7 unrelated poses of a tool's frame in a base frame.
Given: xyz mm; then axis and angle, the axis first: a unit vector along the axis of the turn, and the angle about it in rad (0 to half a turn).
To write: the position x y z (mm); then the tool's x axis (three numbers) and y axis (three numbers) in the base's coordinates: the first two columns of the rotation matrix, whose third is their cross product. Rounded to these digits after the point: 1 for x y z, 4 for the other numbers.
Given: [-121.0 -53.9 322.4 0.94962 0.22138 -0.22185 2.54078]
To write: [-121.0 -53.9 322.4 0.8207 0.2582 -0.5096 0.5091 -0.7354 0.4472]
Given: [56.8 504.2 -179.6 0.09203 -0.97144 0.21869 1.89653]
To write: [56.8 504.2 -179.6 -0.3088 0.0892 0.9469 -0.3252 0.9257 -0.1932]
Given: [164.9 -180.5 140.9 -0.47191 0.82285 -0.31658 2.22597]
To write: [164.9 -180.5 140.9 -0.2509 -0.8759 -0.4120 -0.3739 0.4803 -0.7934]
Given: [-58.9 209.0 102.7 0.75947 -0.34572 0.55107 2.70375]
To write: [-58.9 209.0 102.7 0.1935 -0.2667 0.9441 -0.7340 -0.6779 -0.0411]
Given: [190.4 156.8 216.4 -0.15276 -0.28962 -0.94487 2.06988]
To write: [190.4 156.8 216.4 -0.4441 -0.7642 0.4677 0.8950 -0.3546 0.2705]
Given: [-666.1 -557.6 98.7 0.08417 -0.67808 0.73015 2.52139]
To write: [-666.1 -557.6 98.7 -0.8009 0.3208 0.5056 -0.5279 0.0202 -0.8491]
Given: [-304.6 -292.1 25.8 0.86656 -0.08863 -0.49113 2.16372]
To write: [-304.6 -292.1 25.8 0.6118 -0.5270 -0.5899 0.2876 -0.5465 0.7865]
